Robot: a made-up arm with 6 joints. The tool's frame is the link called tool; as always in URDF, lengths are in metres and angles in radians. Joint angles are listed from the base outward. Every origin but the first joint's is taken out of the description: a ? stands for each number. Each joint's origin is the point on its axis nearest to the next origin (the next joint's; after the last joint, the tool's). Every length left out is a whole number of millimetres.
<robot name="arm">
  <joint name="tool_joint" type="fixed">
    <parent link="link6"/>
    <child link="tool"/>
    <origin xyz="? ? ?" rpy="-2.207 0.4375 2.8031"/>
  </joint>
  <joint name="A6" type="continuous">
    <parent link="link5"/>
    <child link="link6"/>
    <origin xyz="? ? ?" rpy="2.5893 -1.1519 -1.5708"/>
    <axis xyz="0 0 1"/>
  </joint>
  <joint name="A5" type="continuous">
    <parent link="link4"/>
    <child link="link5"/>
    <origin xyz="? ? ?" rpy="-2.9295 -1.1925 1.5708"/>
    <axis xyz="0 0 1"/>
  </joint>
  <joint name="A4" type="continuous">
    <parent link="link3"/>
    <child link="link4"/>
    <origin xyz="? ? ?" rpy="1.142 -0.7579 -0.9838"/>
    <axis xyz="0 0 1"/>
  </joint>
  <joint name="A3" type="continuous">
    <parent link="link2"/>
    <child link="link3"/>
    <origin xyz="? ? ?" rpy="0 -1.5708 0"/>
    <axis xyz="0 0 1"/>
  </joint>
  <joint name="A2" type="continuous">
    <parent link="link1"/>
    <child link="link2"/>
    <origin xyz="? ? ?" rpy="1.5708 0 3.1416"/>
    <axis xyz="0 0 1"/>
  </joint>
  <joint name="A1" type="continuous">
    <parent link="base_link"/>
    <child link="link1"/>
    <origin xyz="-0.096 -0.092 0.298" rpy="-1.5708 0 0"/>
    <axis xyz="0 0 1"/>
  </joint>
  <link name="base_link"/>
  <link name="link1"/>
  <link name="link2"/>
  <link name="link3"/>
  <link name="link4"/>
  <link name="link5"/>
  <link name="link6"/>
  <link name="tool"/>
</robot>
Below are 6 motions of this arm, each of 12 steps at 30 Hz.
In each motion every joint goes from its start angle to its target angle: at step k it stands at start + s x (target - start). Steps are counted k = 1, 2, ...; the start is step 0. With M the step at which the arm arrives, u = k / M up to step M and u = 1 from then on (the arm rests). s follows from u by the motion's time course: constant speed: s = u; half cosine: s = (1 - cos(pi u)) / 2; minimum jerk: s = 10 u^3 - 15 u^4 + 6 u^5.
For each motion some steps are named. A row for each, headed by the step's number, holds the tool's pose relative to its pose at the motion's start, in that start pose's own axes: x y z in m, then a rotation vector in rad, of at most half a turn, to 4 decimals.
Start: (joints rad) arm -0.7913 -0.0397 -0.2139 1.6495 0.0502 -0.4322
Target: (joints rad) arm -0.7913 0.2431 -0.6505 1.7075 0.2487 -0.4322
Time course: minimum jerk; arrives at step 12
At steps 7, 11, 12:
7: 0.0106 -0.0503 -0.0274 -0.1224 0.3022 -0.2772
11: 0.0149 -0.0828 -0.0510 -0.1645 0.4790 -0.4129
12: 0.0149 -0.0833 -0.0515 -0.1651 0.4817 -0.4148

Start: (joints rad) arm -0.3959 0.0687 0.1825 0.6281 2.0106 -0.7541
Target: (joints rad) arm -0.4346 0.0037 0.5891 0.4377 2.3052 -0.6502
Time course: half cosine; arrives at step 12
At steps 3, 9, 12:
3: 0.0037 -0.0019 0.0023 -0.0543 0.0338 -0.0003
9: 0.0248 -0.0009 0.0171 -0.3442 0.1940 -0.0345
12: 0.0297 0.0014 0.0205 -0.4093 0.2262 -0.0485

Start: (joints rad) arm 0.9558 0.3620 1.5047 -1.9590 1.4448 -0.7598
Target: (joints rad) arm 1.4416 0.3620 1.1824 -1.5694 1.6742 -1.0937
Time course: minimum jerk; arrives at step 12
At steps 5, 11, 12:
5: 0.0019 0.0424 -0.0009 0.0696 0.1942 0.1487
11: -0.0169 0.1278 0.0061 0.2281 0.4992 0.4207
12: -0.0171 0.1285 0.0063 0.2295 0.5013 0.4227

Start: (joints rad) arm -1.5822 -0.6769 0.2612 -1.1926 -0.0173 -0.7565
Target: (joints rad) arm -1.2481 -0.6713 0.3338 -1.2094 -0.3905 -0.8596
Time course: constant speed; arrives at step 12
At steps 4, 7, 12:
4: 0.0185 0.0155 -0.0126 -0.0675 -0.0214 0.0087
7: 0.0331 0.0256 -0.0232 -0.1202 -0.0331 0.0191
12: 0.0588 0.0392 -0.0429 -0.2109 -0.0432 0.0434

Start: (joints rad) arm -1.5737 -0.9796 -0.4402 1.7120 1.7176 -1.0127
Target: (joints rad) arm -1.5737 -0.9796 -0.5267 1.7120 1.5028 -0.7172
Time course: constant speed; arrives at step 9
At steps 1, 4, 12:
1: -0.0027 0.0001 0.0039 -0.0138 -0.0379 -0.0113
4: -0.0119 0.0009 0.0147 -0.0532 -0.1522 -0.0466
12: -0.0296 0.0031 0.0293 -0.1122 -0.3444 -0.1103

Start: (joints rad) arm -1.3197 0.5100 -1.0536 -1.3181 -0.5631 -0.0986
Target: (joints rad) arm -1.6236 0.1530 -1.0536 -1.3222 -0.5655 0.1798
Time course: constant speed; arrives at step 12
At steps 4, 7, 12:
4: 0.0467 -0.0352 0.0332 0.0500 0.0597 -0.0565
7: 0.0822 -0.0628 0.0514 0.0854 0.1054 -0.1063
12: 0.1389 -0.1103 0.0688 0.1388 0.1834 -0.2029

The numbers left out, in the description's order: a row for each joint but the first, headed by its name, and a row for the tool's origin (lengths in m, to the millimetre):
tool: -0.119 -0.055 0
A6: 0.077 -0.082 0
A5: 0.043 -0.048 0
A4: -0.121 0.114 0
A3: -0.342 0.028 0
A2: 0.069 0.18 0

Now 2 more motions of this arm.
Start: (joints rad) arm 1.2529 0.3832 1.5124 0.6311 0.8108 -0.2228
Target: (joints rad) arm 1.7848 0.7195 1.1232 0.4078 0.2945 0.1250
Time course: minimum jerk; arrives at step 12
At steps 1, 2, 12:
1: -0.0010 -0.0017 -0.0006 0.0032 -0.0035 -0.0047
2: -0.0072 -0.0114 -0.0040 0.0222 -0.0245 -0.0334
12: -0.2478 -0.1337 -0.1732 0.3542 -0.5872 -1.1920

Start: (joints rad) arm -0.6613 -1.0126 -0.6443 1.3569 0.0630 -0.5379
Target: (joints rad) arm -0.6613 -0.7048 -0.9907 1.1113 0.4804 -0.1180
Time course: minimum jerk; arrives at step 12
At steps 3, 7, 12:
3: 0.0007 -0.0115 -0.0012 -0.0231 0.0359 -0.1031
7: 0.0129 -0.0647 -0.0104 -0.1844 0.2741 -0.6057
12: 0.0306 -0.0962 -0.0221 -0.3161 0.4674 -0.8734

